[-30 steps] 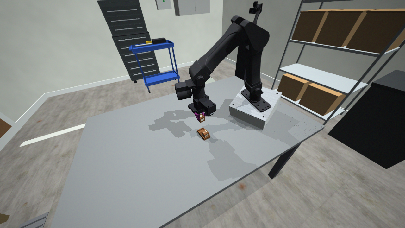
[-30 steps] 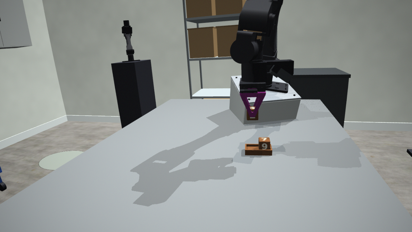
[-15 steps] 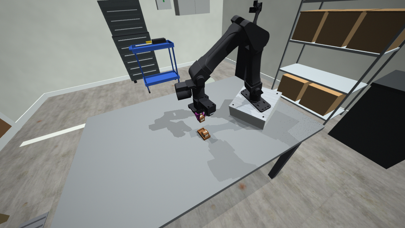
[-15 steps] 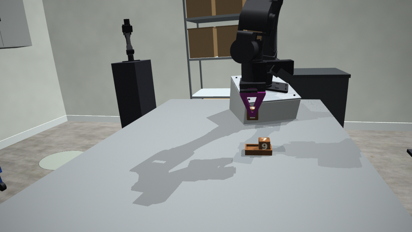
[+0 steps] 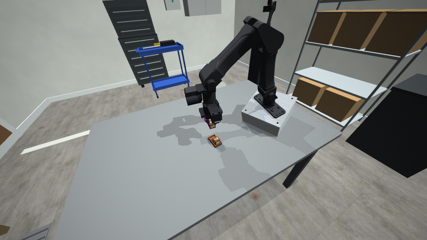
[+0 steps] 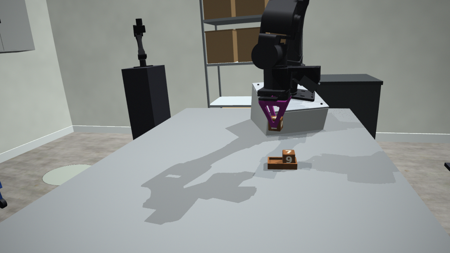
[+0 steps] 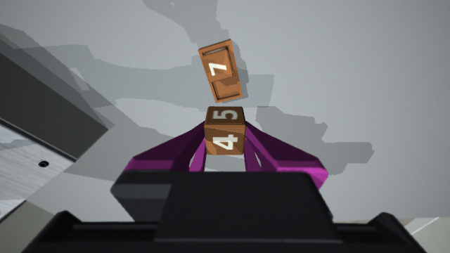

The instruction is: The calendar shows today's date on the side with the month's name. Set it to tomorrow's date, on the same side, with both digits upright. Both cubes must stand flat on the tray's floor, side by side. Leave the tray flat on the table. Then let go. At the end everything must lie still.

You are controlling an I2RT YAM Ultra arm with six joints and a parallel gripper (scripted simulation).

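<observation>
Right now the brown wooden tray is 12 cm below my hand, 2 cm to the left of it and 1 cm behind it.
</observation>
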